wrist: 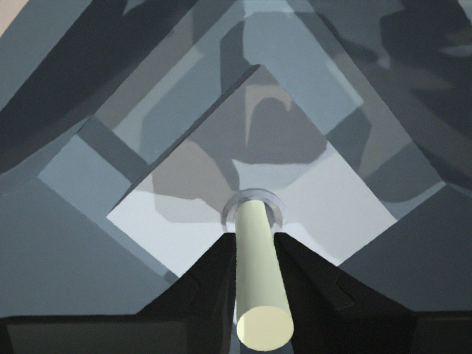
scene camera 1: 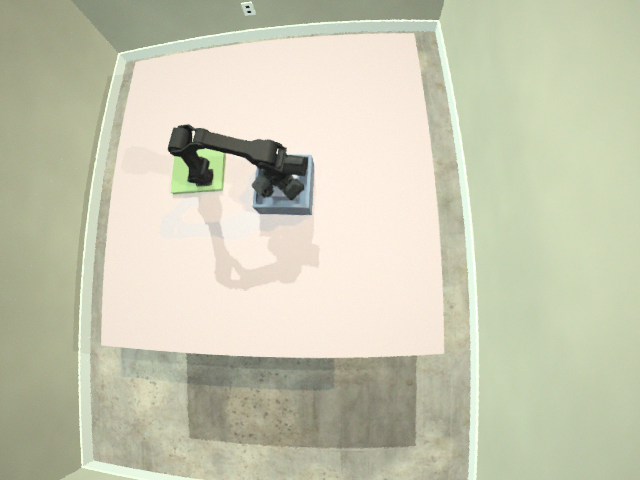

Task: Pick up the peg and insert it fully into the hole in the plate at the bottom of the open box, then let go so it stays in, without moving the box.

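Seen in the pictures: gripper, between the fingertips: point(wrist: 254, 244) point(scene camera 1: 283, 182); arm's base, origin of its link: point(scene camera 1: 204, 177).
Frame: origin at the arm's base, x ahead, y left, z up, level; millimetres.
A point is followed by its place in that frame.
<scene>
The pale yellow-green peg point(wrist: 257, 270) {y -55, x 313, z 82 mm} stands roughly upright between the gripper's black fingers. My gripper point(wrist: 254, 244) {y -49, x 317, z 57 mm} is shut on the peg, over the box. The peg's far end is at the ringed hole point(wrist: 229, 215) {y -56, x 322, z 36 mm} in the plate; whether it has entered, and how deep, I cannot tell. The light grey square plate point(wrist: 345, 200) {y -25, x 283, z 33 mm} lies at the bottom of the open blue box point(scene camera 1: 286, 210) {y -142, x 329, z 34 mm} point(wrist: 62, 240) {y -99, x 401, z 12 mm}. In the scene view the arm's wrist and gripper cover much of the box, and the peg and the hole cannot be made out.
The arm point(scene camera 1: 230, 144) {y -47, x 232, z 370 mm} reaches from its base on a green square pad point(scene camera 1: 180, 183) {y -19, x -102, z -1 mm}, left of the box, across to the box. The box walls rise around the plate on its sides. The pale pink table top point(scene camera 1: 336, 289) {y -401, x 499, z -25 mm} lies under the pad and the box.
</scene>
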